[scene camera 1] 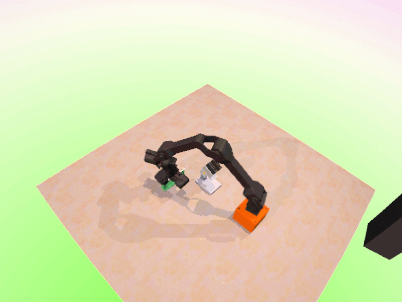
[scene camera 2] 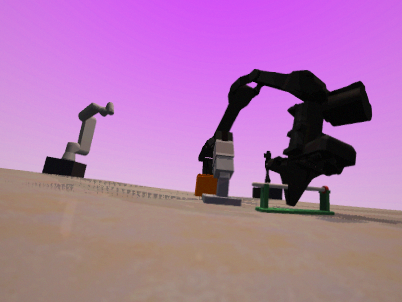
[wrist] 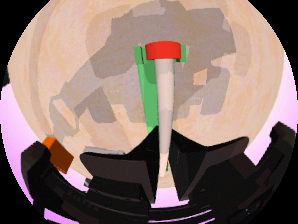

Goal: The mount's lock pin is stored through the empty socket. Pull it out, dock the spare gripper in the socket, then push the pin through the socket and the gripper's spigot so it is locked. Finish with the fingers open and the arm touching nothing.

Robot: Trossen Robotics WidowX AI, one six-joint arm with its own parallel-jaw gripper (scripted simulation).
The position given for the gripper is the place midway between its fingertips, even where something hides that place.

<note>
In view: the gripper (scene camera 2: pixel 290 205), a lock pin (wrist: pixel 162 53), a grey mount (scene camera 2: pixel 223 169) and a green cradle (scene camera 2: pixel 324 205).
The gripper shows as well in the wrist view (wrist: pixel 161 128). The green cradle also shows in the wrist view (wrist: pixel 148 84).
</note>
